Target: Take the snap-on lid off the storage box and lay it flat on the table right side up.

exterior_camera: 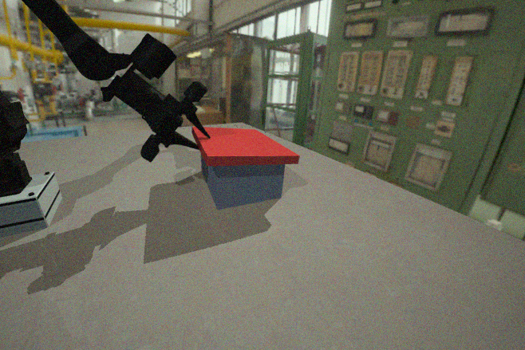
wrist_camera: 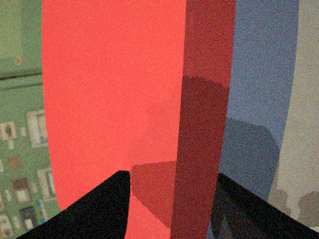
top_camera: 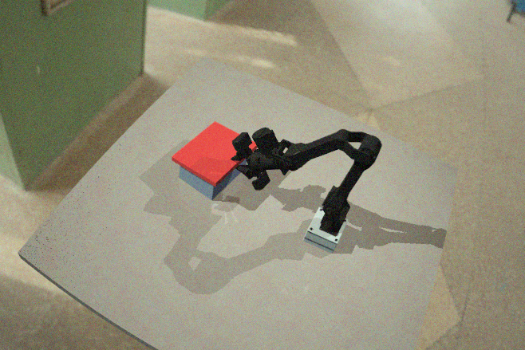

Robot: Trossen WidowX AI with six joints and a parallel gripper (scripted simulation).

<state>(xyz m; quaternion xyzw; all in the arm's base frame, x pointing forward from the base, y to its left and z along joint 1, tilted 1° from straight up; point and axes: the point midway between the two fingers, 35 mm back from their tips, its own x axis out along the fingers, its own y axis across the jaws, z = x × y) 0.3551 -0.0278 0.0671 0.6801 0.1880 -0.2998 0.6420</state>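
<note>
Now: gripper tip 8 cm short of the red lid and 1 cm to the left of it. Also, from my gripper tip: blue storage box 8 cm ahead, 1 cm to the right, 6 cm below.
</note>
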